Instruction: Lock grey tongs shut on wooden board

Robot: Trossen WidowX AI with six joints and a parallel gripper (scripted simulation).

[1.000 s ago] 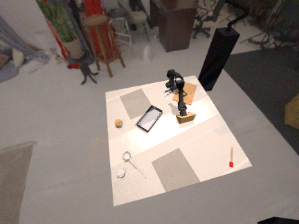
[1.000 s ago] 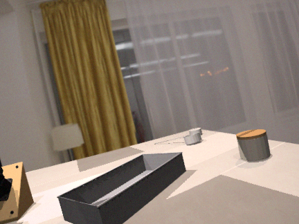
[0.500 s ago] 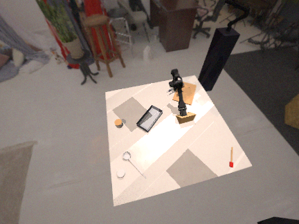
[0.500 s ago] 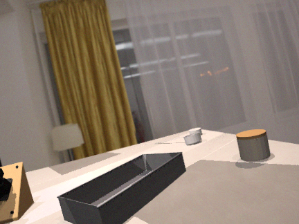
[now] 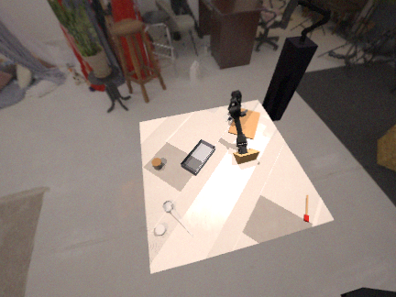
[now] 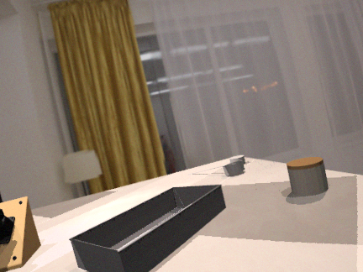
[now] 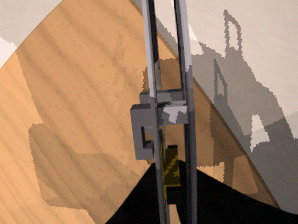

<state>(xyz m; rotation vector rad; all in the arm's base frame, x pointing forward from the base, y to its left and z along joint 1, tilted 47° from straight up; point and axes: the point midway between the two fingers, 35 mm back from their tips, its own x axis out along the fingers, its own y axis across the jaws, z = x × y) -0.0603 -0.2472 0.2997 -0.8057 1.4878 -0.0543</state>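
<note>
Right now the wooden board is 110 mm behind my gripper tip and 60 mm below it. Round my gripper tip: roasting tin (420 mm ahead, 310 mm to the left, 40 mm below); lid (780 mm ahead, 310 mm to the left, 40 mm below); red-handled tool (250 mm behind, 910 mm to the left, 70 mm below).
</note>
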